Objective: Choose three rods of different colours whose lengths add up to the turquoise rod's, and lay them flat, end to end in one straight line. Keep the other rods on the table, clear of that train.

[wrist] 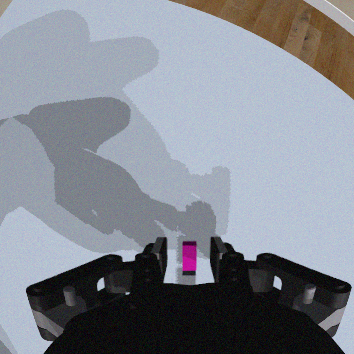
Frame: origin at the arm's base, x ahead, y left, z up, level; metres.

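Seen in the pictures: gripper, between the fingertips: [188, 249].
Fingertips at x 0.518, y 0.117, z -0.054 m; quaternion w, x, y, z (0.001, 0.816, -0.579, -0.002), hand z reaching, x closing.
Observation:
A point is followed by its place in that frame.
A short magenta rod [189, 258] @(x 0.514, y 0.115, z -0.047 m) shows at the lower middle of the wrist view, with a dark band at its upper and lower ends. My gripper [188, 249] @(x 0.518, y 0.117, z -0.054 m) is partly open, with one finger on each side of the magenta rod and a visible gap on both sides; neither finger touches it. A grey strip shows just below the rod, and I cannot tell whether it is shadow or another rod. The gripper body hides what lies further below. The turquoise rod does not show in this view.
The pale blue table top [280, 165] @(x 0.599, y 0.070, z -0.057 m) has a curved edge at the upper right, with wooden floor [260, 25] beyond it. Large grey shadows of the arm and gripper fall across the table's left and middle, reaching close to the magenta rod.

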